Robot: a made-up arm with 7 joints. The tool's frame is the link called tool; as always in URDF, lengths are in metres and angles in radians. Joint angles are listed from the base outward. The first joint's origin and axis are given. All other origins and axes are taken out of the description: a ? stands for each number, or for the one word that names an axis. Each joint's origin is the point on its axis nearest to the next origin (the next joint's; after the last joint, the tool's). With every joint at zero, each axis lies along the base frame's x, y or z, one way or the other. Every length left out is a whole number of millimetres.
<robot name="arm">
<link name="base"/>
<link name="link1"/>
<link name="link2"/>
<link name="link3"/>
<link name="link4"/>
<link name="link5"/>
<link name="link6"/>
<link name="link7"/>
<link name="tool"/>
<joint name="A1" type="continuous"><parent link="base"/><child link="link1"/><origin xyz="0.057 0 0.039" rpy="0 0 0"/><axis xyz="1 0 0"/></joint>
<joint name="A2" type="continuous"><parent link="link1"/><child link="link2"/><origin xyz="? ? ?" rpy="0 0 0"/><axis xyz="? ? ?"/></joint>
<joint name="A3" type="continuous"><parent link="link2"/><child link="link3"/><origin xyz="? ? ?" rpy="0 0 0"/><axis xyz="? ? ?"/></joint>
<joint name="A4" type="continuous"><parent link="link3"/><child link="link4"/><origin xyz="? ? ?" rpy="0 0 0"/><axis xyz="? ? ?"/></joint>
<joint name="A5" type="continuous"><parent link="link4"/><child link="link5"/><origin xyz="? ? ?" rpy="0 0 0"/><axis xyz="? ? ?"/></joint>
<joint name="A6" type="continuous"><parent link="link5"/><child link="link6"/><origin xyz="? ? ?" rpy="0 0 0"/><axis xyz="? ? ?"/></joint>
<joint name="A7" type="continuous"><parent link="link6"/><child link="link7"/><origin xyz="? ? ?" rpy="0 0 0"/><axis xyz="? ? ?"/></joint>
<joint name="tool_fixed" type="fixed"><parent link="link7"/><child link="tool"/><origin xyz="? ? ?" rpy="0 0 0"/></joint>
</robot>
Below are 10 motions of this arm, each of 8 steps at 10 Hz.
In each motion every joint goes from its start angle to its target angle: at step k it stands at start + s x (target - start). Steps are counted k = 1, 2, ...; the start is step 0. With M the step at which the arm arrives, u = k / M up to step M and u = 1 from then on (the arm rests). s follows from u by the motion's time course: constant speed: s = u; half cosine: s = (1 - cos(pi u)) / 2; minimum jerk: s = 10 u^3 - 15 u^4 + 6 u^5.
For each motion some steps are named. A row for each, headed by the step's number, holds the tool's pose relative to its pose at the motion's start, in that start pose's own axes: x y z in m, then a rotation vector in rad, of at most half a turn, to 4 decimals.
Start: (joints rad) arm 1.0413 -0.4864 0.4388 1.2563 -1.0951 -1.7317 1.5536
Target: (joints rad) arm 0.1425 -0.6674 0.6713 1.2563 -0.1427 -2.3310 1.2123
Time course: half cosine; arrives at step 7
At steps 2, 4, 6, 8:
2: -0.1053 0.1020 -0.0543 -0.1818 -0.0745 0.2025
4: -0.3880 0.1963 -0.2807 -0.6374 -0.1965 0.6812
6: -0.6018 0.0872 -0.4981 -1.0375 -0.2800 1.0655
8: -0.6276 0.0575 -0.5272 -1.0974 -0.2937 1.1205

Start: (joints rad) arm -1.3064 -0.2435 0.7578 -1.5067 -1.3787 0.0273 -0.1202
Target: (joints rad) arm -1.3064 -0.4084 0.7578 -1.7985 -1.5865 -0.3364 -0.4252
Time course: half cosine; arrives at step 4
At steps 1, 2, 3, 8:
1: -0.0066 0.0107 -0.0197 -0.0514 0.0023 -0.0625
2: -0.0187 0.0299 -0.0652 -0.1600 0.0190 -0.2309
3: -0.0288 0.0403 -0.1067 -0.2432 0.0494 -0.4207
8: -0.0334 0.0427 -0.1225 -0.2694 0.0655 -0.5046

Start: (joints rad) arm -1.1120 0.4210 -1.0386 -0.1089 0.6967 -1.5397 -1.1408
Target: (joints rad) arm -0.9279 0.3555 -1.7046 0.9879 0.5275 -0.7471 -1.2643
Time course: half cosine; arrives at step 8
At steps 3, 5, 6, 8:
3: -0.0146 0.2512 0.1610 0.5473 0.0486 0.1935
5: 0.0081 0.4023 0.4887 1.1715 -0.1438 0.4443
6: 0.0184 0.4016 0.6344 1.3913 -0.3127 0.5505
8: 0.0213 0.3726 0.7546 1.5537 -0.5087 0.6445

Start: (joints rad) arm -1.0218 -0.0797 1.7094 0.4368 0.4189 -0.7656 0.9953
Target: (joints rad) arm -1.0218 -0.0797 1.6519 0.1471 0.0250 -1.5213 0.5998
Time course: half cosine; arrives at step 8
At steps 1, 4, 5, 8:
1: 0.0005 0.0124 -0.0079 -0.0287 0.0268 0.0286
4: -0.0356 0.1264 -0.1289 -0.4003 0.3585 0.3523
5: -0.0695 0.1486 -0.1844 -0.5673 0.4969 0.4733
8: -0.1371 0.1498 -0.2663 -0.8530 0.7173 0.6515

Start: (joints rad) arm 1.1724 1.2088 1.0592 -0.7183 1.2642 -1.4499 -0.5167
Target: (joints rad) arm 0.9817 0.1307 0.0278 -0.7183 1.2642 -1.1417 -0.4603
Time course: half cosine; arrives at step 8
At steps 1, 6, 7, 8:
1: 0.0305 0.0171 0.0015 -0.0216 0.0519 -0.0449
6: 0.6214 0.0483 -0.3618 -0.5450 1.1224 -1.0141
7: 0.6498 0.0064 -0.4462 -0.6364 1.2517 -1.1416
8: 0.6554 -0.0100 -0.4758 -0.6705 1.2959 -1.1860

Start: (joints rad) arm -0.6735 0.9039 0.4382 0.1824 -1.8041 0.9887 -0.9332
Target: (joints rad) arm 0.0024 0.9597 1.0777 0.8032 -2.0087 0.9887 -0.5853
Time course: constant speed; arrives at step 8
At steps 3, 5, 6, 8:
3: -0.0232 0.0686 0.1883 -0.1816 0.0339 -0.3430
5: -0.0060 0.1464 0.3047 -0.3609 -0.0017 -0.5417
6: 0.0112 0.1940 0.3557 -0.4648 -0.0370 -0.6270
8: 0.0597 0.3035 0.4366 -0.6941 -0.1421 -0.7626

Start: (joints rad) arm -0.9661 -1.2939 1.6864 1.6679 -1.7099 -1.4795 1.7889
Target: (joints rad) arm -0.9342 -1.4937 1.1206 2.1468 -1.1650 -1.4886 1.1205
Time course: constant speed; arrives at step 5
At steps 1, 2, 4, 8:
1: -0.0722 -0.0419 0.0156 0.1261 -0.1166 0.0156
2: -0.1445 -0.0848 0.0038 0.2506 -0.2316 0.0504
4: -0.2610 -0.1624 -0.0938 0.4853 -0.4561 0.1759
8: -0.2942 -0.1922 -0.1709 0.5904 -0.5654 0.2653

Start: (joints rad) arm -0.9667 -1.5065 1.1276 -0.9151 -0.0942 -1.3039 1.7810
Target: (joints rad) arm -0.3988 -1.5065 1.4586 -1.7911 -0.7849 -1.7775 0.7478
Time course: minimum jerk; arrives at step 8
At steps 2, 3, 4, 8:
2: 0.0228 -0.0079 -0.0507 0.0313 0.1682 0.0854
3: 0.0282 -0.0149 -0.1296 0.0588 0.4324 0.2368
4: -0.0171 -0.0258 -0.2174 0.0412 0.7517 0.4450
8: -0.2384 -0.1260 -0.3545 -0.2446 1.3763 0.8626

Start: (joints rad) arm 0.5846 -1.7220 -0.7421 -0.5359 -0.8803 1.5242 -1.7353
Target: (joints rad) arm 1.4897 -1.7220 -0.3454 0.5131 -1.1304 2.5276 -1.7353
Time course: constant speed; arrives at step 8
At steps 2, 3, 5, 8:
2: 0.1059 0.1881 -0.0291 0.1191 -0.1744 0.2102
3: 0.1692 0.2707 -0.0266 0.1558 -0.2955 0.3149
5: 0.3055 0.4049 0.0063 0.1624 -0.5922 0.5208
8: 0.5089 0.5206 0.0946 -0.0394 -1.1169 0.8078

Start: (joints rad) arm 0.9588 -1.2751 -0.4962 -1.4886 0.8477 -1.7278 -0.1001
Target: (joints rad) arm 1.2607 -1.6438 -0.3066 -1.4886 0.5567 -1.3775 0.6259
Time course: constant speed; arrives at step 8
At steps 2, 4, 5, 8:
2: 0.0000 -0.0660 0.1145 0.1258 -0.0653 0.0749
4: 0.0148 -0.1480 0.2226 0.2553 -0.1229 0.1215
5: 0.0283 -0.1938 0.2731 0.3195 -0.1484 0.1343
8: 0.0937 -0.3436 0.4068 0.5008 -0.2109 0.1327

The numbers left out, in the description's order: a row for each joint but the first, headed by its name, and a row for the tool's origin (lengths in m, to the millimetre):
A2: xyz 0 0.042 0.031, axis 0 1 0
A3: xyz -0.37 0 0.082, axis 0 1 0
A4: xyz -0.316 0 -0.045, axis 1 0 0
A5: xyz 0 -0.046 -0.184, axis 0 0 1
A6: xyz -0.37 -0.066 0, axis 1 0 0
A7: xyz 0 0.06 0.06, axis 0 -1 0
tool: xyz 0.31 0 0.01

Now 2 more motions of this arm.
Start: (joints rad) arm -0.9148 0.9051 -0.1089 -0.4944 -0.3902 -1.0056 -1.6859
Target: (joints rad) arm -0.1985 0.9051 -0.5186 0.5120 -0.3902 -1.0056 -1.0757
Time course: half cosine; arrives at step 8
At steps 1, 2, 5, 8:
1: 0.0062 0.0284 0.0149 -0.0125 -0.0312 0.0609
2: 0.0130 0.1072 0.0557 -0.0447 -0.1209 0.2359
5: -0.1406 0.3802 0.1972 -0.1246 -0.5468 1.1570
8: -0.2770 0.3959 0.2293 -0.1009 -0.7233 1.7131

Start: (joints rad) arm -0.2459 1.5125 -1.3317 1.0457 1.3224 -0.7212 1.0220
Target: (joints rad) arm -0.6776 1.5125 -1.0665 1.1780 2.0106 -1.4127 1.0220
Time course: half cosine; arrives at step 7
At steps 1, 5, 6, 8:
1: -0.0029 0.0115 -0.0052 0.0035 -0.0030 0.0426
5: -0.1340 0.1609 -0.0845 0.0357 -0.1490 0.6536
6: -0.1729 0.1796 -0.1006 0.0362 -0.1941 0.7546
8: -0.1877 0.1854 -0.1067 0.0360 -0.2114 0.7898

